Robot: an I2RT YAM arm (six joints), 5 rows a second.
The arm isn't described. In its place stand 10 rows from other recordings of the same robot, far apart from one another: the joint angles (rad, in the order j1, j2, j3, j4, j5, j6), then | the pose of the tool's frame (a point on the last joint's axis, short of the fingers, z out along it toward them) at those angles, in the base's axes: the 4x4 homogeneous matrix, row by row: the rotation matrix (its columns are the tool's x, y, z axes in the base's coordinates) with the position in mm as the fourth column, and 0 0 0 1 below.
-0.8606, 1.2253, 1.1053, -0.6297, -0.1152, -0.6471 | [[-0.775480 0.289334 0.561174 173.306], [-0.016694 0.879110 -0.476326 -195.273], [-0.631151 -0.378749 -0.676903 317.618], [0 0 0 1]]
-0.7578, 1.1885, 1.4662, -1.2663, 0.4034, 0.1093 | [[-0.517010 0.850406 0.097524 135.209], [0.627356 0.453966 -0.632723 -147.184], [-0.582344 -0.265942 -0.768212 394.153], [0 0 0 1]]
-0.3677, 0.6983, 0.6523, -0.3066, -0.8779, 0.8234 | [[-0.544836 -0.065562 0.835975 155.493], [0.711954 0.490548 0.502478 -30.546], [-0.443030 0.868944 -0.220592 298.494], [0 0 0 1]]
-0.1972, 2.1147, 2.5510, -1.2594, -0.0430, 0.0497 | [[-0.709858 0.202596 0.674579 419.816], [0.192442 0.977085 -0.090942 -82.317], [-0.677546 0.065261 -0.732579 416.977], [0 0 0 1]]
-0.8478, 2.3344, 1.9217, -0.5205, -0.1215, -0.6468 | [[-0.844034 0.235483 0.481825 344.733], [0.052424 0.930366 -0.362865 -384.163], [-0.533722 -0.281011 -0.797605 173.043], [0 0 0 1]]
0.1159, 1.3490, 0.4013, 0.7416, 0.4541, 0.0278 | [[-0.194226 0.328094 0.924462 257.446], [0.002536 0.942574 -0.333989 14.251], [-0.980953 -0.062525 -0.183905 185.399], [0 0 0 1]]
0.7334, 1.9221, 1.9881, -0.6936, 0.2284, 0.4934 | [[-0.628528 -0.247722 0.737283 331.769], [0.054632 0.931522 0.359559 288.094], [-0.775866 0.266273 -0.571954 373.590], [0 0 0 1]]
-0.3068, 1.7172, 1.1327, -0.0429, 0.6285, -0.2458 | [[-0.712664 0.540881 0.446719 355.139], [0.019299 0.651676 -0.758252 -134.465], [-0.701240 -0.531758 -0.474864 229.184], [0 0 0 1]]
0.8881, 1.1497, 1.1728, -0.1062, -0.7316, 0.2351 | [[-0.283249 -0.957716 -0.050504 142.914], [-0.073600 -0.030798 0.996812 213.456], [-0.956218 0.286063 -0.061764 411.740], [0 0 0 1]]
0.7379, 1.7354, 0.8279, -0.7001, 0.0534, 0.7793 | [[-0.999134 0.040685 0.008722 191.693], [0.040043 0.997133 -0.064209 171.728], [-0.011309 -0.063804 -0.997898 108.350], [0 0 0 1]]
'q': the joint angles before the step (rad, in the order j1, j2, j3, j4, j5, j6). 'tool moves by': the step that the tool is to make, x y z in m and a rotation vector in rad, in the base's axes. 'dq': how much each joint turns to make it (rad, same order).
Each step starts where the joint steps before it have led.
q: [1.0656, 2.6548, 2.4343, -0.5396, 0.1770, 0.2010]
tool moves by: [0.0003, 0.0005, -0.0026, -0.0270, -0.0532, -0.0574]
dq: [0.0051, 0.0069, 0.0006, 0.0084, 0.0864, -0.0003]
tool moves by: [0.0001, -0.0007, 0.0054, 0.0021, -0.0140, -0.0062]
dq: [0.0000, -0.0094, 0.0000, 0.0003, 0.0122, -0.0041]
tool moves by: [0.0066, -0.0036, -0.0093, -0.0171, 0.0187, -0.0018]
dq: [-0.0137, 0.0145, -0.0013, -0.0076, -0.0142, -0.0024]
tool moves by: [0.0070, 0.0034, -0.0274, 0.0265, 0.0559, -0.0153]
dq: [-0.0098, 0.0679, 0.0294, 0.0220, -0.0395, 0.0492]
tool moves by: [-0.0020, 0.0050, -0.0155, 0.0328, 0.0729, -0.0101]
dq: [0.0044, 0.0486, 0.0416, -0.0141, -0.0469, 0.0672]
